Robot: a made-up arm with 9 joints.
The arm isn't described. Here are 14 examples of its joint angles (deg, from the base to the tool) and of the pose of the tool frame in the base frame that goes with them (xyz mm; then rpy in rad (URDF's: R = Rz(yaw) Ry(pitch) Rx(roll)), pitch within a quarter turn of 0, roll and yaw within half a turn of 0).
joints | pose
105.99 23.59 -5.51 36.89 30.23 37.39 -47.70 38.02 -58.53 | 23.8 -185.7 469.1 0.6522 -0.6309 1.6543
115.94 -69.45 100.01 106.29 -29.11 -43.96 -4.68 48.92 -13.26 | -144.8 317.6 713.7 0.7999 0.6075 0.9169
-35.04 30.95 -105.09 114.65 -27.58 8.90 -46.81 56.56 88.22 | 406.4 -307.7 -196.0 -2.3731 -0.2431 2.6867
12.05 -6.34 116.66 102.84 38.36 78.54 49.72 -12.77 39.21 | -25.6 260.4 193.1 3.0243 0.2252 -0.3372
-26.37 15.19 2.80 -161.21 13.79 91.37 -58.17 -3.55 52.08 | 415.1 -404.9 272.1 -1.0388 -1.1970 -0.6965
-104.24 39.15 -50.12 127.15 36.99 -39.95 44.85 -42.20 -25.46 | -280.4 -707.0 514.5 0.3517 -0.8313 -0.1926
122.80 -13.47 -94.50 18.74 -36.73 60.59 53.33 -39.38 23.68 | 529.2 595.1 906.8 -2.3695 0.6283 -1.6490
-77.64 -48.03 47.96 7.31 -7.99 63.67 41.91 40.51 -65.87 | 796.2 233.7 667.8 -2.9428 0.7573 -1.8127
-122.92 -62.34 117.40 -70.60 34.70 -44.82 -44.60 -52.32 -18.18 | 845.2 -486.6 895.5 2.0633 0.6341 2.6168
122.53 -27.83 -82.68 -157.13 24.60 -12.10 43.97 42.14 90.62 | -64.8 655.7 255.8 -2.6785 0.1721 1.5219
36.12 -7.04 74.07 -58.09 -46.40 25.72 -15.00 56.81 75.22 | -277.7 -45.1 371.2 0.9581 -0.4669 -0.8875
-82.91 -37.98 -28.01 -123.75 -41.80 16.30 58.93 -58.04 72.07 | 243.4 139.1 879.3 3.0651 0.9606 -0.0625
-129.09 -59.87 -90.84 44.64 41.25 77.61 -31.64 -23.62 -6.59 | 120.9 -10.2 1104.8 -2.2603 0.6546 0.2633
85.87 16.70 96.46 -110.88 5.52 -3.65 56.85 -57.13 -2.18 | 826.1 375.9 292.3 -1.7564 -0.3294 -2.2831
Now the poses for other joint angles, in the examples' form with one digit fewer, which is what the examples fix.
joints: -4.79 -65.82 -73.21 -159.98 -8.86 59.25 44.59 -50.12 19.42
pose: -421 -827 -139 0.243 -0.841 0.027
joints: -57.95 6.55 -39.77 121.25 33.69 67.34 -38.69 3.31 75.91
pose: 399 -621 529 -1.620 -1.006 -1.856
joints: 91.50 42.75 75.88 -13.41 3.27 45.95 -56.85 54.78 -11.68
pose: -235 -276 175 -1.269 0.692 2.262
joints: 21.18 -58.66 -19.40 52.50 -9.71 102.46 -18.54 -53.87 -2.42
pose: 63 -711 132 0.344 0.217 0.949
